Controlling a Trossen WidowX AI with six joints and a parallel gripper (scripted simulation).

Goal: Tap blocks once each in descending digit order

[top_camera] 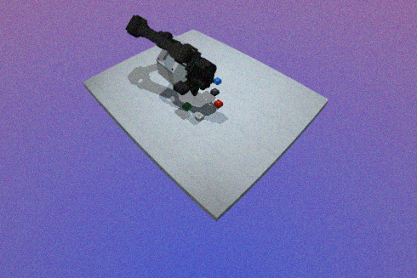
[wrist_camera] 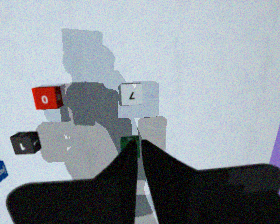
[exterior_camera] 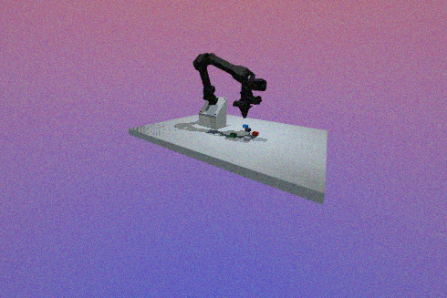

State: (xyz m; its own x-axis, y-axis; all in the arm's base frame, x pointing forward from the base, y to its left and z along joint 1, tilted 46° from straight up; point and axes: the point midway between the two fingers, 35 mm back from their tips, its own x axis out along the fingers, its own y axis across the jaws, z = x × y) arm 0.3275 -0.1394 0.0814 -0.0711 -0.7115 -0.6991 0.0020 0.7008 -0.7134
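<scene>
My gripper tip is now 12 cm above the green block, 7 cm past it and 1 cm to the right of it. Also, from my gripper tip: red block 13 cm to the left, 12 cm below, 2 cm ahead; blue block 26 cm to the left, 12 cm below, 10 cm behind; black block 18 cm to the left, 12 cm below, 5 cm behind.
</scene>
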